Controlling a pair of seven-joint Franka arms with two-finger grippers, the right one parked.
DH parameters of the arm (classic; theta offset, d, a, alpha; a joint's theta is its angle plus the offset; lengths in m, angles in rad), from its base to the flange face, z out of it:
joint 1: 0 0.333 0 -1.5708
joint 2: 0 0 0 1.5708
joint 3: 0 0.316 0.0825 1.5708
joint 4: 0 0 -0.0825 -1.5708
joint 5: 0 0.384 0 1.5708
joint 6: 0 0 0.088 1.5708
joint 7: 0 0.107 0 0
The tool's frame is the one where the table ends.
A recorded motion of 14 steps. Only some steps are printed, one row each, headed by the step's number.
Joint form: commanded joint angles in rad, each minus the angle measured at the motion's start. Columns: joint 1, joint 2, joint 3, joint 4, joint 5, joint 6, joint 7.
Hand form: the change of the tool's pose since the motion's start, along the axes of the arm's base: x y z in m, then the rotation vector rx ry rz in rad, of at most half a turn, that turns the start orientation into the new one. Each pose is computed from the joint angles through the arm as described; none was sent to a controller.
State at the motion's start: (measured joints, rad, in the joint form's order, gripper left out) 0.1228 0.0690 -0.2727 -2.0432 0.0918 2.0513 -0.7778
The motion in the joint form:
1: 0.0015 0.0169 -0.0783 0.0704 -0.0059 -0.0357 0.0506
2: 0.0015 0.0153 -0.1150 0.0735 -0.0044 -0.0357 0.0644
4: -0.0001 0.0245 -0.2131 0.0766 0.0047 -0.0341 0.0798
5: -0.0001 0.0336 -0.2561 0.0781 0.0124 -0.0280 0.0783
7: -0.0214 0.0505 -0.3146 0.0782 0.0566 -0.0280 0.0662
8: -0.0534 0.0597 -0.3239 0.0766 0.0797 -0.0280 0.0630
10: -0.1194 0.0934 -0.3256 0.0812 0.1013 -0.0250 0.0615
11: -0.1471 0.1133 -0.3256 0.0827 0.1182 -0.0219 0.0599
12: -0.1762 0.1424 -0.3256 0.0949 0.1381 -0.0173 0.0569
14: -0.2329 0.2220 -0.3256 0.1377 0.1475 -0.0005 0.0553
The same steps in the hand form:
1: 0.0057 -0.0433 0.0212 -0.0199 -0.0142 -0.1206
2: 0.0015 -0.0634 0.0241 -0.0226 -0.0184 -0.1715
4: -0.0133 -0.1164 0.0229 -0.0277 -0.0157 -0.2903
5: -0.0202 -0.1388 0.0207 -0.0300 -0.0166 -0.3353
7: -0.0361 -0.1774 0.0144 -0.0041 -0.0134 -0.4236
8: -0.0459 -0.1971 0.0096 0.0116 -0.0102 -0.4728
10: -0.0610 -0.2303 -0.0043 0.0170 0.0080 -0.5496
11: -0.0673 -0.2435 -0.0131 0.0239 0.0172 -0.5844
12: -0.0713 -0.2584 -0.0216 0.0268 0.0225 -0.6198
14: -0.0763 -0.2913 -0.0415 -0.0064 0.0416 -0.6755

